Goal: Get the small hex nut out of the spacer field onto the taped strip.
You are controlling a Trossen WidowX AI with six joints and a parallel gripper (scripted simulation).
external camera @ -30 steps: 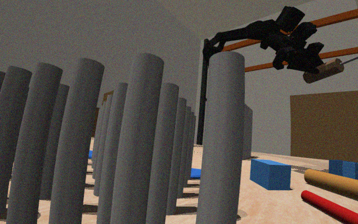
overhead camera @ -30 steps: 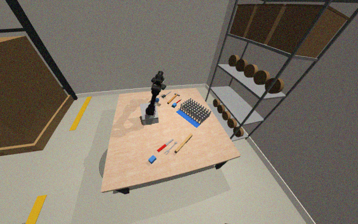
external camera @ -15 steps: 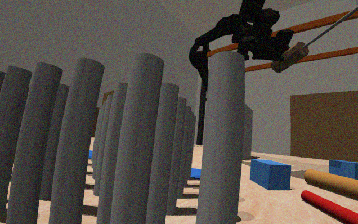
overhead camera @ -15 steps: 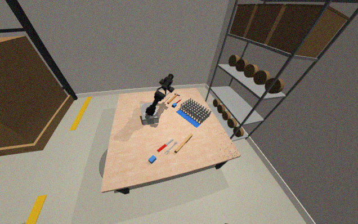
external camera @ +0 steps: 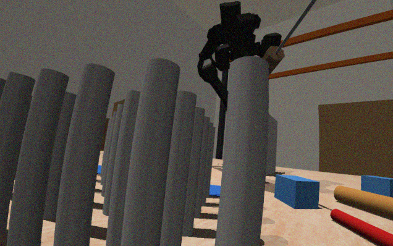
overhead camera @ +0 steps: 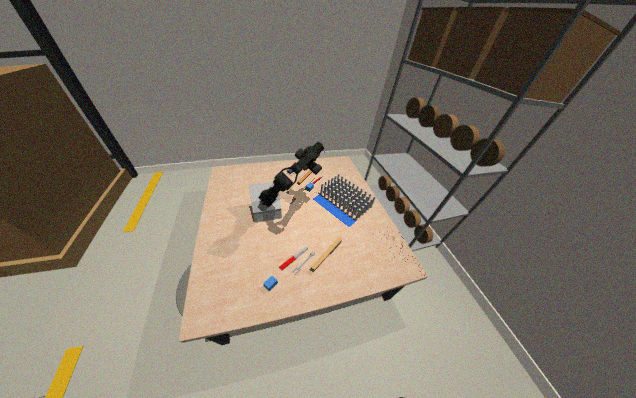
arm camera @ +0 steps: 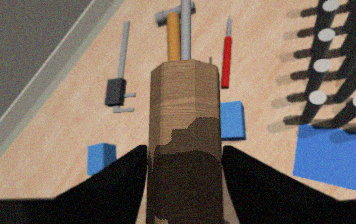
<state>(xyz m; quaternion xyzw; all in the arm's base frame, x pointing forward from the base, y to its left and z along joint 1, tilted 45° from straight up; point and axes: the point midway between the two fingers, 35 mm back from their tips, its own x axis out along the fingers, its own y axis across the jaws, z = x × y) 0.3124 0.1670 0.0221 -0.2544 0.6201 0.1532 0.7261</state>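
The blue taped strip lies 28 cm below my gripper tip, 20 cm to the right of it and 14 cm ahead of it. The rest, counted from my gripper tip: fork-ended tool 53 cm to the right, 27 cm below, 19 cm behind; then wooden-handled screwdriver 8 cm ahead, 6 cm to the left; then red screwdriver 27 cm below, 18 cm ahead, 16 cm to the left.
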